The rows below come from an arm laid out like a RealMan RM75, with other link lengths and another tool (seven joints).
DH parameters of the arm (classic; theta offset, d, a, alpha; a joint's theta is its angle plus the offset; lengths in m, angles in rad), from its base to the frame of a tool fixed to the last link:
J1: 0 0.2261 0 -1.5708
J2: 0 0 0 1.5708
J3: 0 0.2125 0 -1.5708
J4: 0 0 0 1.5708
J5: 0 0.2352 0 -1.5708
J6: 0 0 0 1.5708
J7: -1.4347 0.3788 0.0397 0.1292
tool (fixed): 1.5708 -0.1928 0 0
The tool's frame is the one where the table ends.
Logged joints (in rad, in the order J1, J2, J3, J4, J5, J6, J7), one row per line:
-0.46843, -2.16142, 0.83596, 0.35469, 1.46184, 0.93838, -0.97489
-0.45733, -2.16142, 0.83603, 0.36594, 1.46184, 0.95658, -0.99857
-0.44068, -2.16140, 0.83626, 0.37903, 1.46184, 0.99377, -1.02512
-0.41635, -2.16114, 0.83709, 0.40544, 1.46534, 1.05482, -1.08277
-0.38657, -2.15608, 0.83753, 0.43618, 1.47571, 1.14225, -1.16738
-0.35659, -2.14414, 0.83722, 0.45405, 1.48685, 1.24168, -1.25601
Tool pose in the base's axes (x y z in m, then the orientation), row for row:
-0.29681, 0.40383, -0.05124, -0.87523, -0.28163, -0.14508, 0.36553
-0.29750, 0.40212, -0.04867, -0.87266, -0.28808, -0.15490, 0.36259
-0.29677, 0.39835, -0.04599, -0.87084, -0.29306, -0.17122, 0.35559
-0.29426, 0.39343, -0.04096, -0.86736, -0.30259, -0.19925, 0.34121
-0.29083, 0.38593, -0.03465, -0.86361, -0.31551, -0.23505, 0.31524
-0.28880, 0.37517, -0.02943, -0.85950, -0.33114, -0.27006, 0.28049
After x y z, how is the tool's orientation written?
As a quaternion, x y z w.
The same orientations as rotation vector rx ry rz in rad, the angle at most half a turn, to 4 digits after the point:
-2.2503, -0.7241, -0.3730
-2.2469, -0.7417, -0.3988
-2.2497, -0.7571, -0.4423
-2.2563, -0.7871, -0.5183
-2.2752, -0.8312, -0.6192
-2.3040, -0.8877, -0.7239

